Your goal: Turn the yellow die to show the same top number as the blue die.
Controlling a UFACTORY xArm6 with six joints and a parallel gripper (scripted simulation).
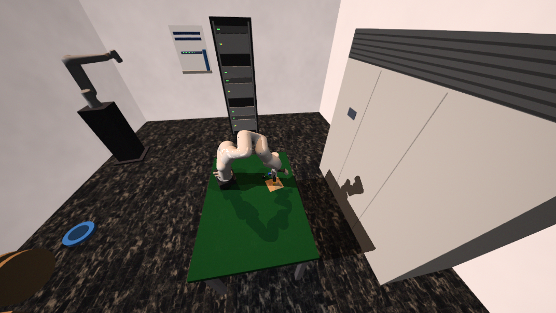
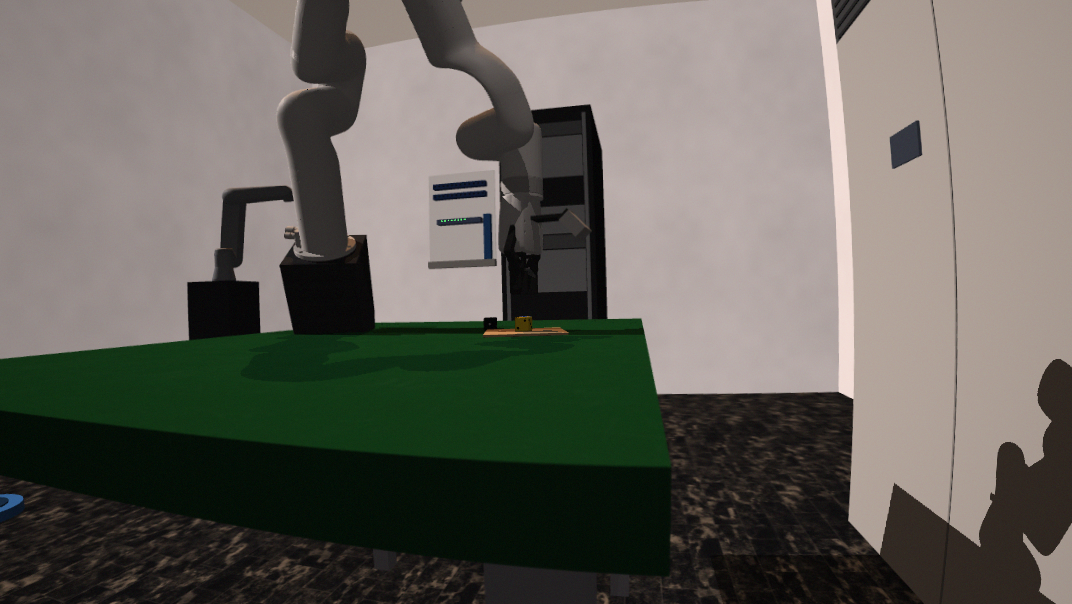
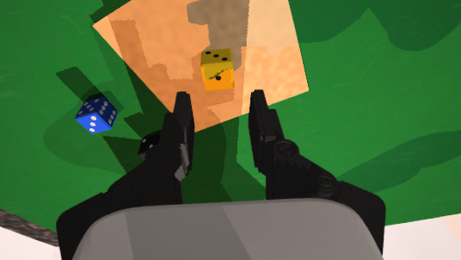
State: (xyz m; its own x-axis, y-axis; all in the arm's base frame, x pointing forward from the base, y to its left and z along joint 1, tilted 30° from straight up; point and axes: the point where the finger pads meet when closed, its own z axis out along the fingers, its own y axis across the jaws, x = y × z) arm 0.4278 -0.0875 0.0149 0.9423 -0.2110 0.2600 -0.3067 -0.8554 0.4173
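Right now my hand is 70 mm above the yellow die. From my hand the other things lie so: black die 80 mm behind, 110 mm to the left, 80 mm below; blue die 10 mm behind, 140 mm to the left, 80 mm below; mat 90 mm below.
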